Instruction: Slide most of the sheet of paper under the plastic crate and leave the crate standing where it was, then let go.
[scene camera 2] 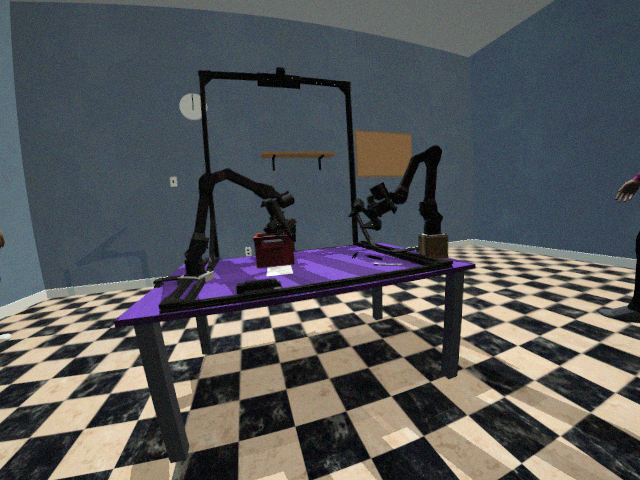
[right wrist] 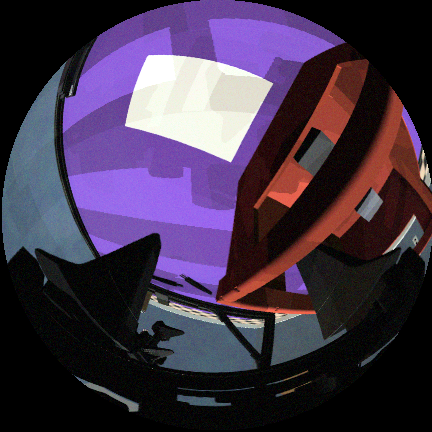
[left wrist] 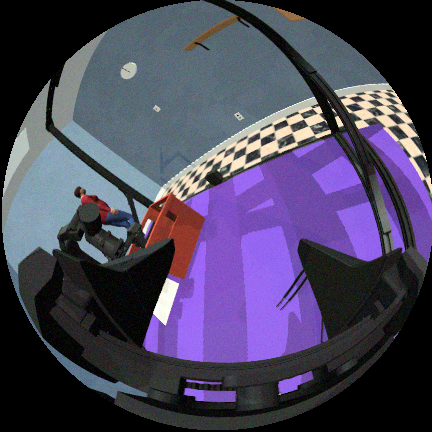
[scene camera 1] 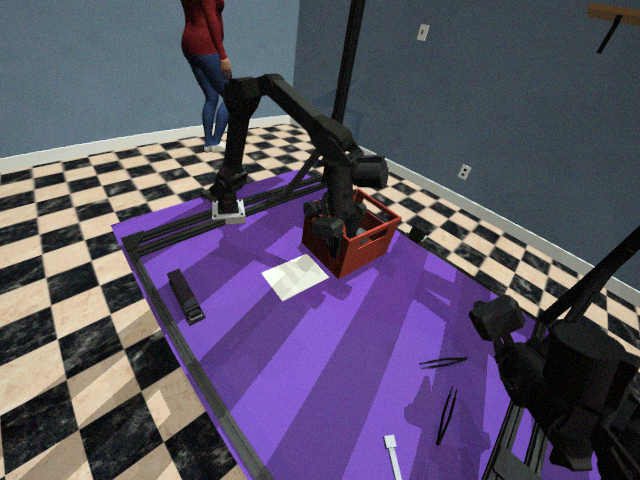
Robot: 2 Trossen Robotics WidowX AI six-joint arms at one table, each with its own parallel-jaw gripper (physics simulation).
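A white sheet of paper (scene camera 1: pixel 294 277) (scene camera 2: pixel 279 270) (left wrist: pixel 167 301) (right wrist: pixel 195 100) lies flat on the purple table beside the crate, with a narrow gap between them. The red plastic crate (scene camera 1: pixel 364 253) (scene camera 2: pixel 273 251) (left wrist: pixel 187 242) (right wrist: pixel 295 110) stands upright, with its open top up. My right gripper (right wrist: pixel 228 241) is open and empty at the crate's top rim, on the side towards the paper; whether it touches the rim is unclear. My left gripper (scene camera 2: pixel 364 217) (left wrist: pixel 238 246) is open and empty, raised above the table far from the crate and the paper.
A black stapler-like object (scene camera 1: pixel 186 297) (scene camera 2: pixel 258 285) lies left of the paper in scene camera 1. Black tweezers (scene camera 1: pixel 443 362) and a second pair (scene camera 1: pixel 447 415) lie near my left arm. A white-headed tool (scene camera 1: pixel 393 457) lies at the bottom. Dark rails run along the table's edges.
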